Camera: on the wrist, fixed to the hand. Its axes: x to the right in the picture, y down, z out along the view.
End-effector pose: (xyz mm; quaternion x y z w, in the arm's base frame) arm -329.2 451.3 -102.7 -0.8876 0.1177 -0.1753 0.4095
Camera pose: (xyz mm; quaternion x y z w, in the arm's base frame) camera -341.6 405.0 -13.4 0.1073 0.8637 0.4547 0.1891
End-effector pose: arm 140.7 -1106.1 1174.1 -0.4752 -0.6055 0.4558 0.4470
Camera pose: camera 219.0 -1075.9 1230.9 0.5791 -0.4513 -0.4778 0.4824
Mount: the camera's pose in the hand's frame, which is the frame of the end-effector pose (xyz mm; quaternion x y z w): 24.2 -38.3 -90.6 0.0069 -0.0534 0.9985 0.0041
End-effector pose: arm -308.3 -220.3 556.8 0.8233 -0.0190 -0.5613 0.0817
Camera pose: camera -217.7 -175.3 560.8 -0.0450 -0.8304 0.0354 0.5541
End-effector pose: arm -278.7 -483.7 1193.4 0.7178 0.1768 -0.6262 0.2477
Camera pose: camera -223.1 -401.6 1172.8 0.1478 -0.7336 0.2052 0.6308
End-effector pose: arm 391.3 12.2 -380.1 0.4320 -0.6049 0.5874 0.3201
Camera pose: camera 404.6 100.5 -332.3 0.5687 0.4469 -0.3031 0.6205
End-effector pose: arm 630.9 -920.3 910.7 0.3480 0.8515 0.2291 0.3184
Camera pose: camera 536.8 -942.7 940.7 -0.8661 0.3594 -0.2944 0.1844
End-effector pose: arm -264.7 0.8 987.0 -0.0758 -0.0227 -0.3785 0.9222
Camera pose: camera -275.7 -57.1 904.6 -0.0368 0.0237 0.9235 0.3810
